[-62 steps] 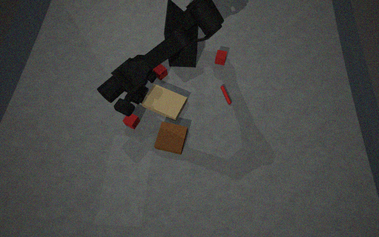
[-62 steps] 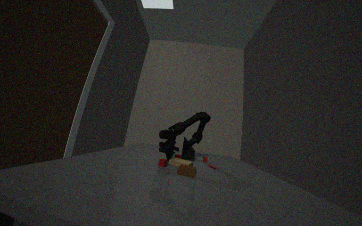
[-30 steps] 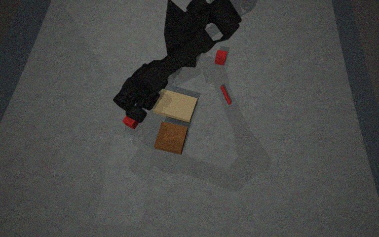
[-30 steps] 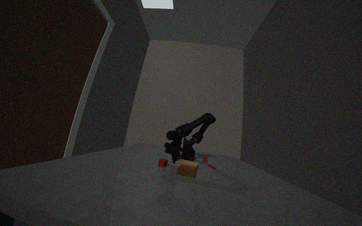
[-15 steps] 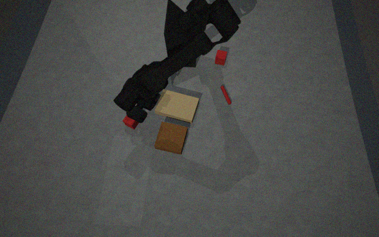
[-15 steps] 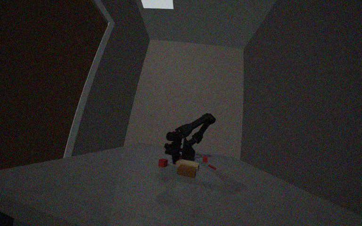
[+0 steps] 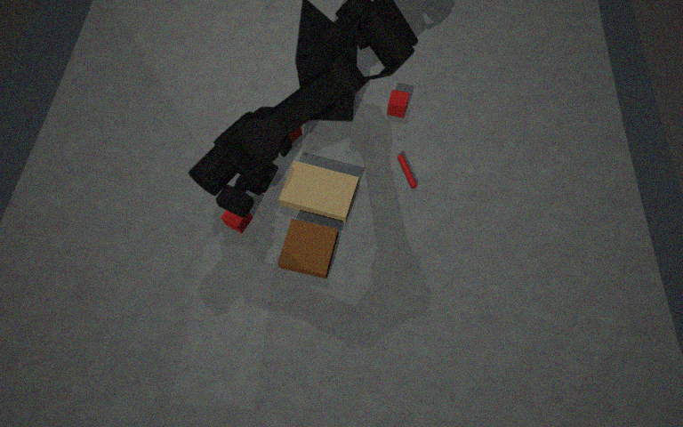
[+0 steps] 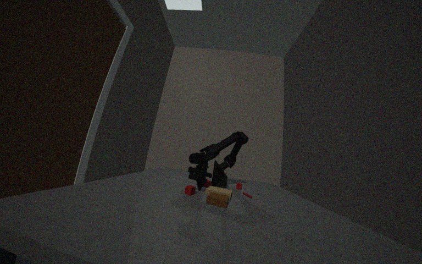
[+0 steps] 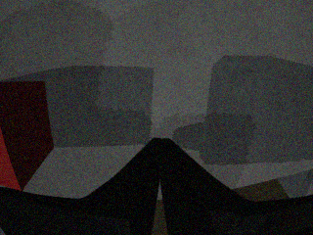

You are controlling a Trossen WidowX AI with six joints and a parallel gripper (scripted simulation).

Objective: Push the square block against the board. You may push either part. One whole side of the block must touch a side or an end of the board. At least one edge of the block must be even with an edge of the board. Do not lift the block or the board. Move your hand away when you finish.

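Right now the tan board is 2 cm behind my gripper tip, 12 cm to the left of it and 1 cm above it. Round my gripper tip: thin red stick 10 cm behind, 29 cm to the left; then brown square block 11 cm ahead, 13 cm to the left, 1 cm above.
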